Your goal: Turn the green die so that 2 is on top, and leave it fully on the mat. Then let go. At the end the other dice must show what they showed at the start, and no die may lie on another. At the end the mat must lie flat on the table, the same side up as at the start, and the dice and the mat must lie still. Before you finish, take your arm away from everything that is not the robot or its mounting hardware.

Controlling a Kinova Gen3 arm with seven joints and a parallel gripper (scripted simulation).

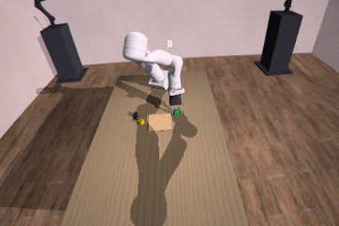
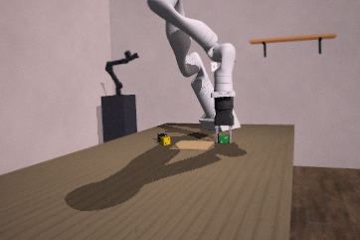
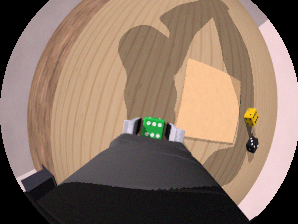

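Right now my hand is right at the green die. Round my hand: tan mat 110 mm to the right, 70 mm ahead, 20 mm below; then yellow die 220 mm to the right, 60 mm ahead; then black die 260 mm to the right.
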